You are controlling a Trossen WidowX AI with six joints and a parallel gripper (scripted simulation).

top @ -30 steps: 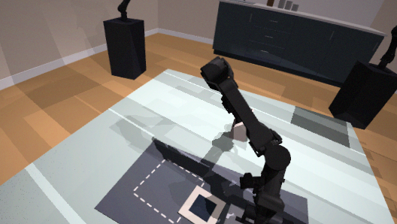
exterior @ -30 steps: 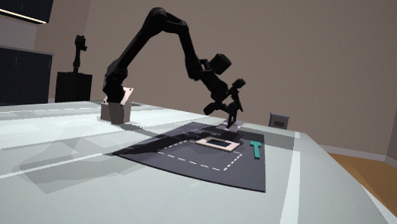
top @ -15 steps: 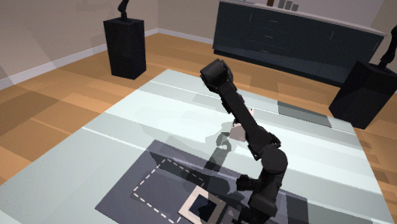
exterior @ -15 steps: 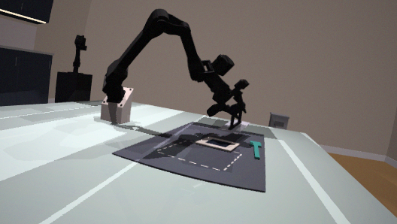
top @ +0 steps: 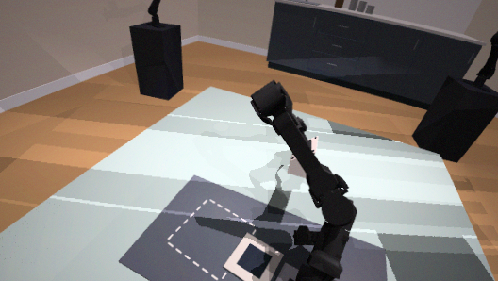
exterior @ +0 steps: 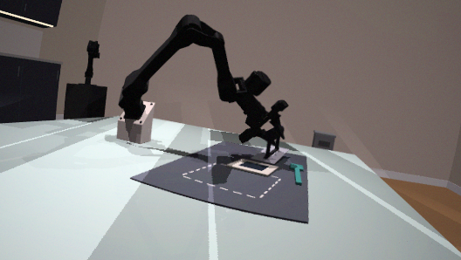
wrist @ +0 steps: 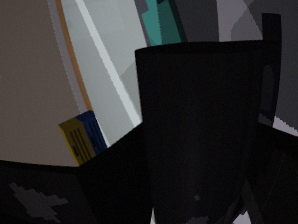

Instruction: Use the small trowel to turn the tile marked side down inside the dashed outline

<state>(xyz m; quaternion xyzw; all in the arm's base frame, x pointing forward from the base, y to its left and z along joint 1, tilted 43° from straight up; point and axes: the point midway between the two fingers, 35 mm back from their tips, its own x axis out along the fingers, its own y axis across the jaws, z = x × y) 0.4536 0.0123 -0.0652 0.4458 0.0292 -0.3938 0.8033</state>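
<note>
Right now the teal t-shaped piece is 11 cm to the right of my gripper tip, 6 cm below it and 6 cm ahead of it. From my gripper tip the other things lie so: trowel: 3 cm behind, 1 cm to the left, 1 cm below; dark mat: 11 cm to the right, 9 cm behind, 8 cm below; square peach tile: 13 cm to the right, 7 cm behind, 6 cm below.
</note>
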